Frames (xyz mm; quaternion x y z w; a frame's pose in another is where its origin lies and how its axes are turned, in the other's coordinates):
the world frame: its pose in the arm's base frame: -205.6 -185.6 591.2 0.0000 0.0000 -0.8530 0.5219
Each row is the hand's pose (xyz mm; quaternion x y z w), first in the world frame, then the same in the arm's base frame.
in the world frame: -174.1 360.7 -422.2 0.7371 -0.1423 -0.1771 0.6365
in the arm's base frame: 194.8 -194.8 169.0 0.2633 -0.7030 -0.6353 0.1811
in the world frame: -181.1 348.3 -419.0 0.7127 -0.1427 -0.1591 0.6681
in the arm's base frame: 187.0 -182.9 172.2 0.2502 -0.6824 -0.6529 0.2130
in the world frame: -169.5 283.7 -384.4 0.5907 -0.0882 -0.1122 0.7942
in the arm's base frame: 124.2 -163.8 206.8 0.2330 -0.5499 -0.7360 0.3188
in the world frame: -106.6 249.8 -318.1 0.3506 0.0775 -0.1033 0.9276
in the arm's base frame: 65.3 -204.4 273.1 0.2491 -0.2586 -0.8451 0.3960
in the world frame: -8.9 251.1 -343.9 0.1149 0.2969 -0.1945 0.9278
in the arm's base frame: 22.0 -292.0 247.3 0.3132 0.0569 -0.8929 0.3183
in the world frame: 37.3 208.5 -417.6 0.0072 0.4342 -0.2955 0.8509
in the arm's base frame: -36.9 -313.7 173.6 0.3741 0.2205 -0.8801 0.1920
